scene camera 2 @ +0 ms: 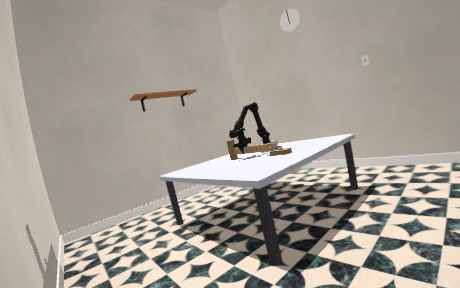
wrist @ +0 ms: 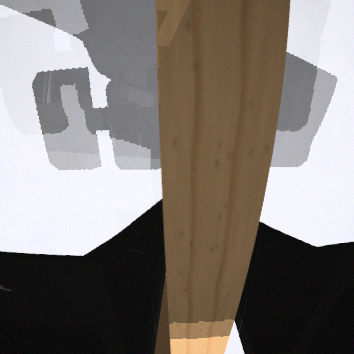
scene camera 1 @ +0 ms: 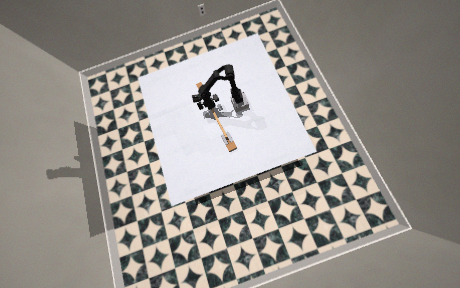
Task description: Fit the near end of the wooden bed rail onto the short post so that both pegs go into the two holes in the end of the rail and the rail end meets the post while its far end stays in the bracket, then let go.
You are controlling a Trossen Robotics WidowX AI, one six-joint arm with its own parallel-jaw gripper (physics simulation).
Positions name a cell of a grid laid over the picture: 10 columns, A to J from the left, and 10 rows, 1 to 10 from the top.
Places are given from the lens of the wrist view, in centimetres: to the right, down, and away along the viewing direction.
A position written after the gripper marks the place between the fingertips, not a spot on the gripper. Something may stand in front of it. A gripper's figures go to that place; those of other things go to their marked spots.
gripper (wrist: F6): 0, 1, 10
wooden bed rail (wrist: G3): 1, -1, 3
